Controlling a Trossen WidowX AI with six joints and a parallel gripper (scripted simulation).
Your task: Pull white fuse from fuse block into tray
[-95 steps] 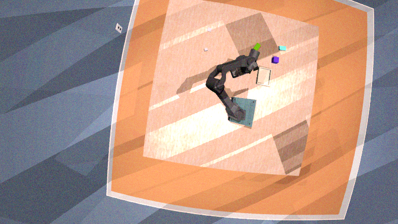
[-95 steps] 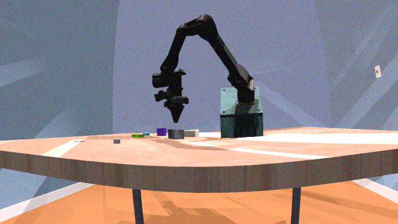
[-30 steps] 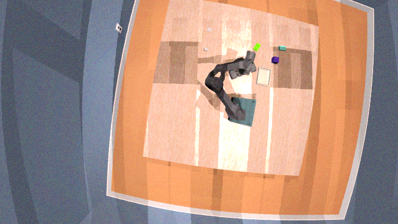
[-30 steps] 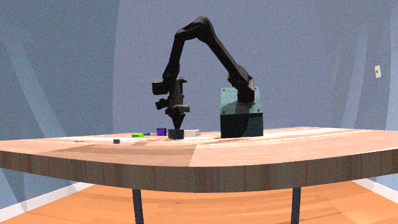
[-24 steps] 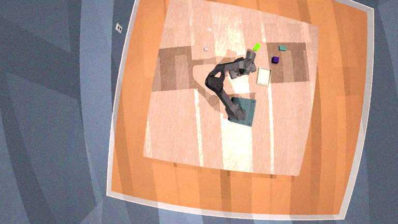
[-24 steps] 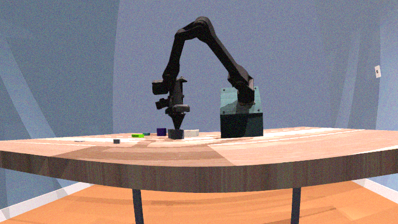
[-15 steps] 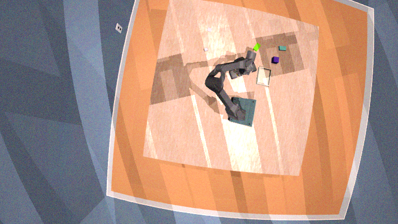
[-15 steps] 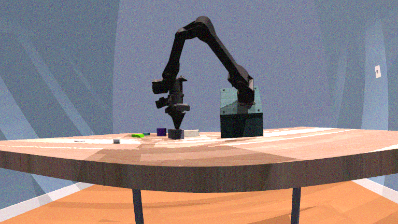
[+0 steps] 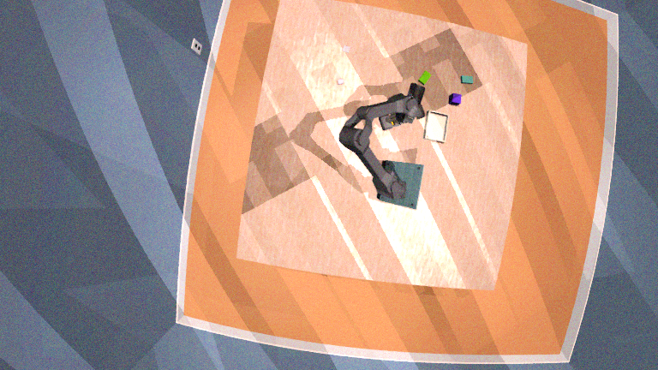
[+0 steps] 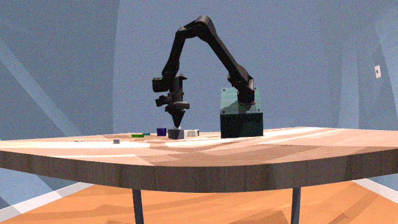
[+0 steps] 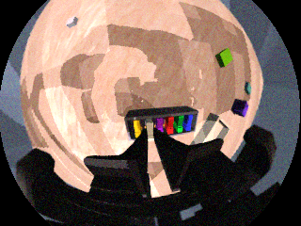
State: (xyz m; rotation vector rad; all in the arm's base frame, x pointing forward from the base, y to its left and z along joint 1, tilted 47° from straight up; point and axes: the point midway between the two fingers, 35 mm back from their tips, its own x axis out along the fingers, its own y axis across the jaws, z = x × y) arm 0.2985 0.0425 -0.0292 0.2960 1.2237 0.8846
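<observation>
My gripper tip is 200 mm to the left of the tray and 40 mm above it. The rest, counted from my gripper tip: white fuse (10 mm below).
</observation>
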